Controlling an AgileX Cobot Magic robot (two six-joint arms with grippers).
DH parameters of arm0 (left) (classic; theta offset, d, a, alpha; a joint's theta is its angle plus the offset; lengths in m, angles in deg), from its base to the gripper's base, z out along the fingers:
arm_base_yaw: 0 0.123 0 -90
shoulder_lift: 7.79 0 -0.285 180
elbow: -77.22 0 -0.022 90
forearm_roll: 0 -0.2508 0 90
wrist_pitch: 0 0 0.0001 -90
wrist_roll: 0 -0.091 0 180
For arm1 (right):
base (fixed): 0 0 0 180
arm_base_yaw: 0 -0.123 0 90
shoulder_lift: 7.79 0 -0.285 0
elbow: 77.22 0 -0.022 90
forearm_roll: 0 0.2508 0 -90
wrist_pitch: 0 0 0.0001 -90
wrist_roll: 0 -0.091 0 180
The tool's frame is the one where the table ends.
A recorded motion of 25 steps. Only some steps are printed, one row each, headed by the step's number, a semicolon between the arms.
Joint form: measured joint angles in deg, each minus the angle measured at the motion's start. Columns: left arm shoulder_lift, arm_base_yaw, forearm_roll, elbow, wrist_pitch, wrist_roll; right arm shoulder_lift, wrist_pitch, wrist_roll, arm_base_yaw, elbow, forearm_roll.
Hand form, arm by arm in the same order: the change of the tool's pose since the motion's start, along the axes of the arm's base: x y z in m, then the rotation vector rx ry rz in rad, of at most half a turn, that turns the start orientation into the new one. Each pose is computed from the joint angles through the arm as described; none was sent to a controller.
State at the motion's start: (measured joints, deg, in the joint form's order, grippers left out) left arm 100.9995 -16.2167 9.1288 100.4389 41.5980 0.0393; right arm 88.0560 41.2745 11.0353 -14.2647 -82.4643 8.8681
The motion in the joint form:
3: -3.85 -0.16 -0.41 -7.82 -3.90 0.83; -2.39 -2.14 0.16 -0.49 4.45 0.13
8: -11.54 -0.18 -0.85 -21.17 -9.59 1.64; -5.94 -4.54 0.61 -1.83 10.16 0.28
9: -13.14 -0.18 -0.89 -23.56 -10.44 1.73; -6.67 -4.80 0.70 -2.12 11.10 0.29
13: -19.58 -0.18 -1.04 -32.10 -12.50 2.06; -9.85 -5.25 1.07 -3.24 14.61 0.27
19: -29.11 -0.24 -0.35 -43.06 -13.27 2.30; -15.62 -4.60 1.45 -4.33 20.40 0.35
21: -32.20 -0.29 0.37 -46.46 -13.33 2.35; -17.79 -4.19 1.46 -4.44 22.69 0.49
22: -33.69 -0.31 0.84 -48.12 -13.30 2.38; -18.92 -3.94 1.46 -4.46 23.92 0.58
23: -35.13 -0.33 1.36 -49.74 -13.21 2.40; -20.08 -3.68 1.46 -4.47 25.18 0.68
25: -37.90 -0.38 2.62 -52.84 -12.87 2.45; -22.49 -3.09 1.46 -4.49 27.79 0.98
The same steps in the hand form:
3: -0.0154 0.0045 -0.0119 -0.0037 0.0047 0.0167; -0.0116 -0.0003 -0.0080 0.0003 -0.0012 0.0045
8: -0.0499 0.0161 -0.0295 -0.0061 0.0072 0.0392; -0.0303 0.0022 -0.0167 -0.0021 -0.0064 0.0263
9: -0.0574 0.0185 -0.0320 -0.0067 0.0066 0.0422; -0.0342 0.0027 -0.0176 -0.0028 -0.0076 0.0317
13: -0.0883 0.0281 -0.0400 -0.0075 0.0084 0.0504; -0.0511 0.0037 -0.0196 -0.0071 -0.0116 0.0543
19: -0.1346 0.0411 -0.0516 -0.0181 0.0243 0.0556; -0.0807 0.0000 -0.0239 -0.0133 -0.0022 0.0794
21: -0.1496 0.0447 -0.0564 -0.0291 0.0326 0.0575; -0.0916 -0.0029 -0.0270 -0.0136 0.0072 0.0824
22: -0.1569 0.0464 -0.0591 -0.0362 0.0385 0.0588; -0.0972 -0.0046 -0.0291 -0.0137 0.0135 0.0833
23: -0.1639 0.0480 -0.0621 -0.0435 0.0459 0.0599; -0.1029 -0.0063 -0.0313 -0.0137 0.0200 0.0841
25: -0.1776 0.0508 -0.0684 -0.0613 0.0640 0.0624; -0.1149 -0.0098 -0.0362 -0.0124 0.0346 0.0858

